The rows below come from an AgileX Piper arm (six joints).
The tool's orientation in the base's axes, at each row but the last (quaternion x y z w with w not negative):
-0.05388, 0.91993, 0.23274, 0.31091
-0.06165, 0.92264, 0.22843, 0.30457
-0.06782, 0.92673, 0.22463, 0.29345
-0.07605, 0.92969, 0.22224, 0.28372
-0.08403, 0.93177, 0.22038, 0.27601
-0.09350, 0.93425, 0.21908, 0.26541
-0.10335, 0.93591, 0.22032, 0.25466
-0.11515, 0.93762, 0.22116, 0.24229
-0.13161, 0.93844, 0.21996, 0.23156
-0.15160, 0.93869, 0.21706, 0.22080
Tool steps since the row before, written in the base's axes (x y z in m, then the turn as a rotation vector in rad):
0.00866, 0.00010, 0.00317, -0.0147, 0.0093, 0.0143
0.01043, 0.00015, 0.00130, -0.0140, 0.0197, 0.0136
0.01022, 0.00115, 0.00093, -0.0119, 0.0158, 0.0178
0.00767, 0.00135, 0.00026, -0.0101, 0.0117, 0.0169
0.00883, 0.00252, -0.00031, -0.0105, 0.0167, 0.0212
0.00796, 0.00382, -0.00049, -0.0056, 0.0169, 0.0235
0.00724, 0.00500, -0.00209, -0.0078, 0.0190, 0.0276
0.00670, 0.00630, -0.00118, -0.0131, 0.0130, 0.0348
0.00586, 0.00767, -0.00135, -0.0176, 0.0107, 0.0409
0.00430, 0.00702, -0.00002, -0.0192, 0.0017, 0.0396
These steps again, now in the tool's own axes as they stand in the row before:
-0.00882, -0.00077, 0.00257, 0.0037, 0.0175, -0.0137
-0.00918, -0.00201, 0.00471, 0.0038, 0.0263, -0.0081
-0.00889, -0.00126, 0.00510, -0.0004, 0.0238, -0.0118
-0.00651, -0.00075, 0.00421, -0.0013, 0.0194, -0.0122
-0.00728, -0.00033, 0.00560, -0.0035, 0.0255, -0.0133
-0.00666, 0.00089, 0.00575, -0.0089, 0.0251, -0.0127
-0.00546, 0.00144, 0.00706, -0.0093, 0.0291, -0.0159
-0.00582, 0.00293, 0.00659, -0.0078, 0.0281, -0.0265
-0.00548, 0.00414, 0.00692, -0.0066, 0.0298, -0.0341
-0.00500, 0.00439, 0.00485, -0.0029, 0.0223, -0.0379

